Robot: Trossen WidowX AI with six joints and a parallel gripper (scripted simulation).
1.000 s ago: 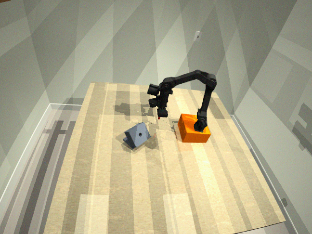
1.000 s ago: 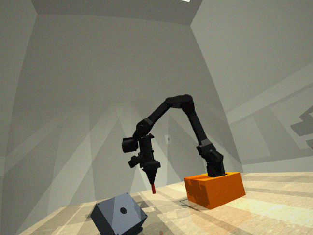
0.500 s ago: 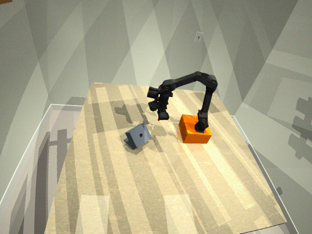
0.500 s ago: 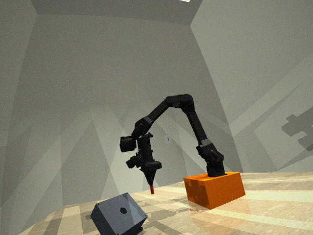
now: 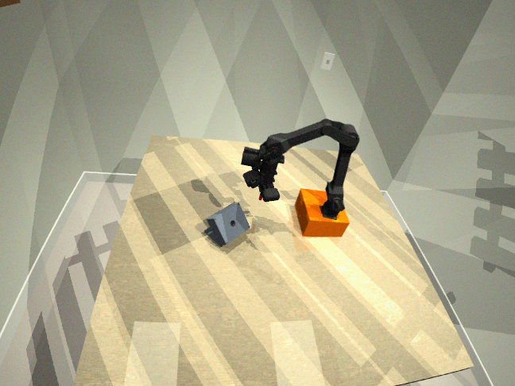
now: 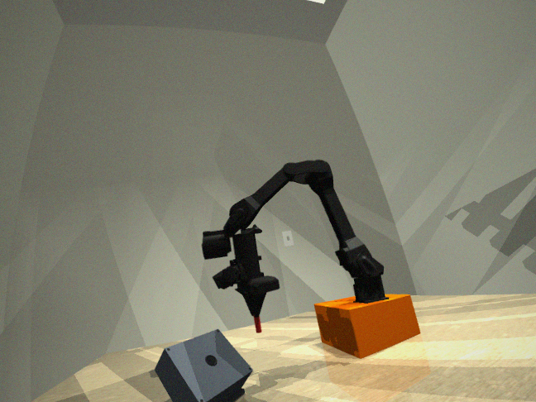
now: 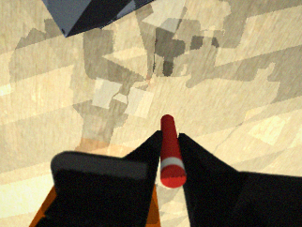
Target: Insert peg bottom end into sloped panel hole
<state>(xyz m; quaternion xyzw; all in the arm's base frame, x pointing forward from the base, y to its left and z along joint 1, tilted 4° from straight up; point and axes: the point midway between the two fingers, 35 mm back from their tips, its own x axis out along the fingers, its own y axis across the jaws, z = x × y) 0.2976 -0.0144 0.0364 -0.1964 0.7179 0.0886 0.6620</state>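
The grey-blue sloped panel is 140 mm to the left of my gripper tip, 100 mm ahead of it and 60 mm below it. Also, from my gripper tip: red round peg (20 mm above).
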